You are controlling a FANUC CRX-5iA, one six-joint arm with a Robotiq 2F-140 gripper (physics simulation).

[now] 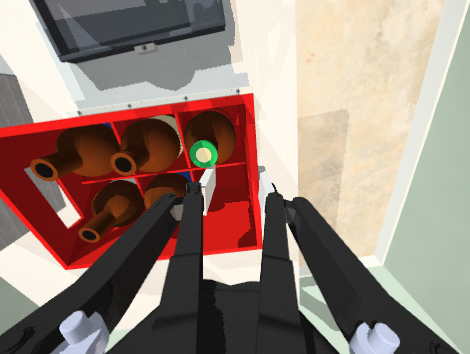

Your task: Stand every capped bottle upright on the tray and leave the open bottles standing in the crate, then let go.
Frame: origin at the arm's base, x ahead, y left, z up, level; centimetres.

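Seen in the pictures: gripper, fingertip midpoint: (236, 175).
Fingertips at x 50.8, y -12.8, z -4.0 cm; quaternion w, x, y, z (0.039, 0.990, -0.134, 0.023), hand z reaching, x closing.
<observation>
Pixels of each thing's middle, then the offset from my fingertips to it. "pt": a spot on its surface instead.
- red crate, surface spot: (255, 150) pt dx +2.6, dy +3.5, dz +3.0 cm
- bottle with a green cap, body centre: (210, 138) dx -2.6, dy +3.9, dz -6.0 cm
- brown bottle, body centre: (170, 194) dx -12.2, dy -3.5, dz -6.0 cm
- panel, surface spot: (142, 37) pt dx -8.7, dy +19.1, dz -12.0 cm
A red crate (255, 150) with compartments holds several brown bottles. A bottle with a green cap (203, 154) stands in the back right compartment. Three open bottles show dark mouths: one at the back left (92, 150), one at the back middle (152, 145) and one at the front left (117, 202). Another brown bottle (165, 191) is in the front middle; the left finger hides its top. My gripper (236, 175) is open with nothing between its fingers, over the front right compartment and the crate's right wall, just in front of the green-capped bottle. The tray cannot be made out for certain.
A dark-framed box or panel (142, 37) with a small latch lies behind the crate. A beige stone-like surface (325, 150) runs along the right, bordered by a pale edge and a green surface (430, 200). Dark grey boards show at the far left.
</observation>
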